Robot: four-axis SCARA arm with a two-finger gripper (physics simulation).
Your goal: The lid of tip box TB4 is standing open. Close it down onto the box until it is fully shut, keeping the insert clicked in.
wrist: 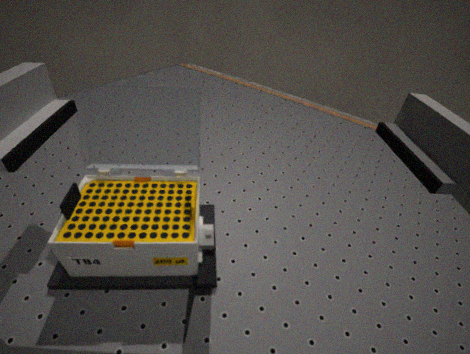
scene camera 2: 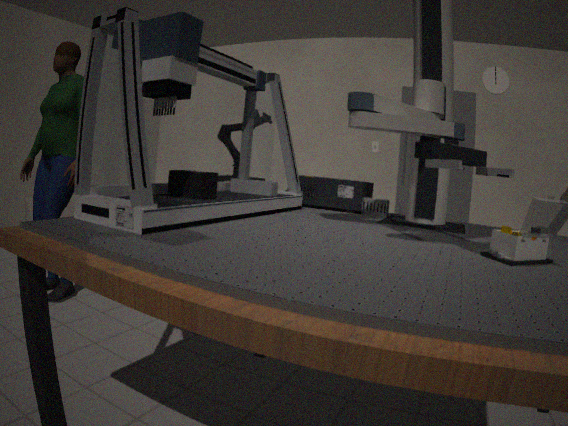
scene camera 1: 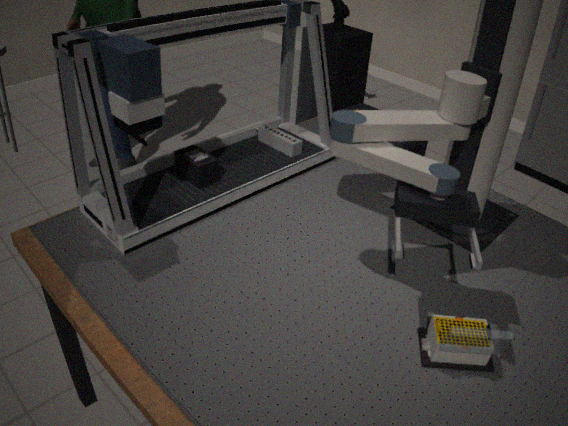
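Pixels of known places: gripper, fingertip midpoint: (wrist: 234, 97) (scene camera 2: 488, 169) (scene camera 1: 438, 260); arm's base, origin of the base link: (scene camera 2: 424, 227).
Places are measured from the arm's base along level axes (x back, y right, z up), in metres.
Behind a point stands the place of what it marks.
Tip box TB4 (scene camera 1: 460, 355) {x -0.530, y -0.301, z 0.047 m} (scene camera 2: 522, 248) {x -0.551, y -0.275, z 0.047 m} (wrist: 120, 261) {x -0.457, y -0.256, z 0.047 m} is white and sits in a dark holder (scene camera 1: 425, 361) {x -0.574, y -0.249, z 0.021 m} (wrist: 132, 281) {x -0.457, y -0.247, z 0.021 m}. Its yellow insert (scene camera 1: 460, 332) {x -0.497, y -0.274, z 0.070 m} (wrist: 130, 211) {x -0.490, y -0.276, z 0.070 m} lies in the top, with orange clips (wrist: 142, 179) {x -0.525, y -0.301, z 0.072 m} (wrist: 124, 243) {x -0.463, y -0.250, z 0.072 m} at its front and back edges. The clear lid (scene camera 2: 546, 215) {x -0.563, y -0.318, z 0.124 m} (wrist: 142, 130) {x -0.550, y -0.323, z 0.112 m} stands up, tilted back, from the box's rear edge. In scene camera 1 the lid is hard to make out. My gripper (scene camera 1: 438, 260) {x -0.498, y -0.179, z 0.205 m} (scene camera 2: 469, 168) (wrist: 234, 97) {x -0.498, y -0.179, z 0.205 m} is open wide and empty, high above the table and apart from the box and lid.
A gantry machine (scene camera 1: 180, 210) (scene camera 2: 220, 211) {x -0.568, y 0.450, z 0.040 m} stands at the left, with a dark block (scene camera 1: 200, 167) {x -0.559, y 0.515, z 0.129 m} (scene camera 2: 192, 184) {x -0.565, y 0.547, z 0.099 m} and a white rack (scene camera 1: 280, 140) {x -0.227, y 0.540, z 0.100 m} (scene camera 2: 254, 187) {x -0.227, y 0.549, z 0.084 m} inside. The arm's column (scene camera 1: 507, 100) {x -0.036, y -0.066, z 0.405 m} (scene camera 2: 447, 190) {x -0.025, y -0.071, z 0.137 m} rises behind the gripper. The table has a wooden edge (scene camera 1: 95, 340) {x -1.039, y 0.256, z 0.000 m} (scene camera 2: 250, 305) {x -1.011, y 0.105, z 0.000 m}.
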